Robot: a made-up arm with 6 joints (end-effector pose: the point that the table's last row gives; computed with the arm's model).
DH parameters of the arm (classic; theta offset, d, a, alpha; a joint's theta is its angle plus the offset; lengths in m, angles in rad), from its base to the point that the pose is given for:
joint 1: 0 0.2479 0 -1.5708
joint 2: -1.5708 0 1.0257 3.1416
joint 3: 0 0 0 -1.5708
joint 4: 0 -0.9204 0 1.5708
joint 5: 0 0.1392 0 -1.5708
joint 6: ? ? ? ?
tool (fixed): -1.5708 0 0 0
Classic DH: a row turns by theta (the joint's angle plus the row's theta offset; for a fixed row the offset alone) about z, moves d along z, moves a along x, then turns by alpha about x.
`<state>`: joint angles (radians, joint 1 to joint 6).
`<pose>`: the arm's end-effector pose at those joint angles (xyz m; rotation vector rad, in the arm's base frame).
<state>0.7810 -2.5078 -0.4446 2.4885 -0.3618 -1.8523</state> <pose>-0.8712 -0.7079 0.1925 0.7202 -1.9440 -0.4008</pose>
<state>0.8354 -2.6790 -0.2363 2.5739 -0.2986 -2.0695</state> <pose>-0.8991 -0.8189 -0.1351 1.0380 -2.2243 -0.3982</pose>
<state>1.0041 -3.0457 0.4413 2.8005 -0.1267 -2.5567</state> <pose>-0.6199 -0.7298 -1.1285 -1.4641 2.3751 0.6037</pose>
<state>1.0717 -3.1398 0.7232 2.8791 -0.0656 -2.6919</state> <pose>-0.4383 -0.5231 -1.4128 -1.3576 2.0574 0.7109</pose>
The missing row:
joint 6: 1.5708 0 0 1.5708
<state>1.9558 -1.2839 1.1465 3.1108 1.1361 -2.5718</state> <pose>0.5034 -1.6128 1.1357 0.8413 -1.2141 1.2929</pose>
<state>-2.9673 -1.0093 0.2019 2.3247 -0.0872 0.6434</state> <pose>0.6462 0.0170 1.6913 0.2215 -1.8546 0.3245</pose>
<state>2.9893 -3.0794 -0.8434 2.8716 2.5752 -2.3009</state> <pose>0.6330 -0.2329 -0.0746 0.4553 1.4292 -2.5637</pose>
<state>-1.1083 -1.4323 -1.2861 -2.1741 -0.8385 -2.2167</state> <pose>0.0311 0.1145 0.4102 -2.1794 0.0274 -0.7660</pose>
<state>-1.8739 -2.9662 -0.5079 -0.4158 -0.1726 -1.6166</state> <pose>0.1343 0.8562 -0.1374 -0.3983 -1.1789 0.5790</pose>
